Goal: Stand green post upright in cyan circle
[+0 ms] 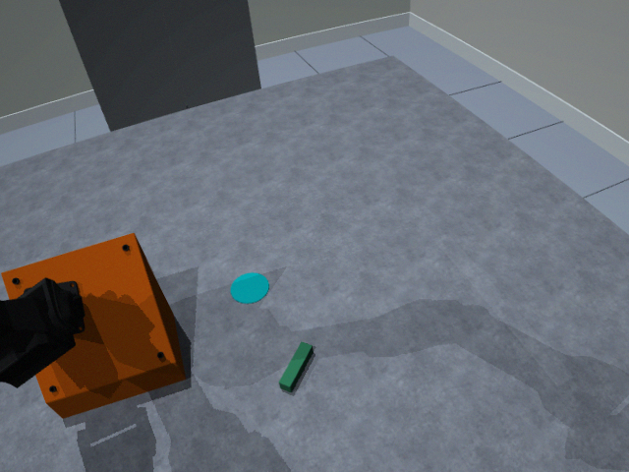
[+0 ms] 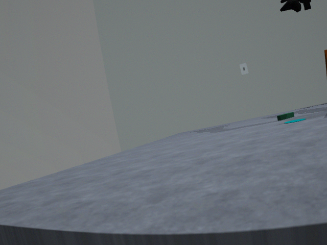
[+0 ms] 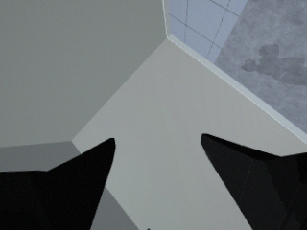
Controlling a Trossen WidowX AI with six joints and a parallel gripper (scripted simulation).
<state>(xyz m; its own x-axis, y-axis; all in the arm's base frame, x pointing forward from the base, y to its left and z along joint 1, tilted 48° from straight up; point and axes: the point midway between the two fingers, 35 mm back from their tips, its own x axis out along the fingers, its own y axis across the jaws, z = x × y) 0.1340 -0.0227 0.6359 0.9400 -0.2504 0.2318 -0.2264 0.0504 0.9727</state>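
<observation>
Now: gripper tip 510 mm above the green post, 410 mm to the right of it and 70 mm short of it. Round my gripper tip: cyan circle: 570 mm to the left, 520 mm below, 30 mm ahead.
</observation>
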